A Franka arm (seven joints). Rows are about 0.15 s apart.
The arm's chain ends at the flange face. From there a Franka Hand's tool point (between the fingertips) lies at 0.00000 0.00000 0.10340 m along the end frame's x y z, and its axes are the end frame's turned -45 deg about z.
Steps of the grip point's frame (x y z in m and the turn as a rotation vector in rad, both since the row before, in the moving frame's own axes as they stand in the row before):
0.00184 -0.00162 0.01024 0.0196 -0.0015 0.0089
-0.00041 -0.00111 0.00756 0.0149 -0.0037 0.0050
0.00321 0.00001 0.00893 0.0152 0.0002 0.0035
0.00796 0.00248 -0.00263 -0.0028 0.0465 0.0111
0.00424 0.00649 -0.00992 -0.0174 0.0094 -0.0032
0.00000 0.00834 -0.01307 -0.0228 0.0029 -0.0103
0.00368 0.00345 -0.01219 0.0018 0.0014 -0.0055
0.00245 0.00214 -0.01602 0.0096 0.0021 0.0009
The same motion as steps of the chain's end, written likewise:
0.00169 -0.00112 0.01026 0.0128 -0.0149 0.0089
0.00028 0.00033 0.00757 0.0079 -0.0132 0.0050
0.00337 -0.00113 0.00894 0.0109 -0.0106 0.0035
0.00376 -0.00070 -0.00252 0.0309 0.0349 0.0111
0.00563 0.00101 -0.00990 -0.0057 0.0190 -0.0032
0.00401 0.00445 -0.01304 -0.0141 0.0182 -0.0103
0.00507 0.00007 -0.01219 0.0023 -0.0003 -0.0055
0.00379 0.00064 -0.01602 0.0083 -0.0053 0.0009

